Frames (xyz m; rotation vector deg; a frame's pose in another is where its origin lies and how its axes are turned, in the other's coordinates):
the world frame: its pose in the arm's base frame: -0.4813 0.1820 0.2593 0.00 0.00 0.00
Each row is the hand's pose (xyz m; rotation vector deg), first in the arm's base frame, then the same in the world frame.
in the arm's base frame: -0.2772 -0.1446 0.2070 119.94 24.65 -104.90
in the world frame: 0.2041 -0.3266 -0.0523 119.94 24.65 -104.90
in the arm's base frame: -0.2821 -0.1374 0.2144 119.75 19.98 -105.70
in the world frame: 0.1992 -0.3194 -0.0449 119.75 19.98 -105.70
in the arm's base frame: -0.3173 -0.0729 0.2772 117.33 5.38 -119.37
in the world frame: 0.1640 -0.2549 0.0179 117.33 5.38 -119.37
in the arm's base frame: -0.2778 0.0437 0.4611 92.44 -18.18 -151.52
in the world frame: 0.2035 -0.1383 0.2018 92.44 -18.18 -151.52
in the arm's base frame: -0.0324 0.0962 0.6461 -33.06 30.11 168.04
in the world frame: 0.4489 -0.0858 0.3868 -33.06 30.11 168.04
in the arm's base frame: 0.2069 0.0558 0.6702 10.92 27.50 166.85
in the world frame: 0.6882 -0.1262 0.4109 10.92 27.50 166.85
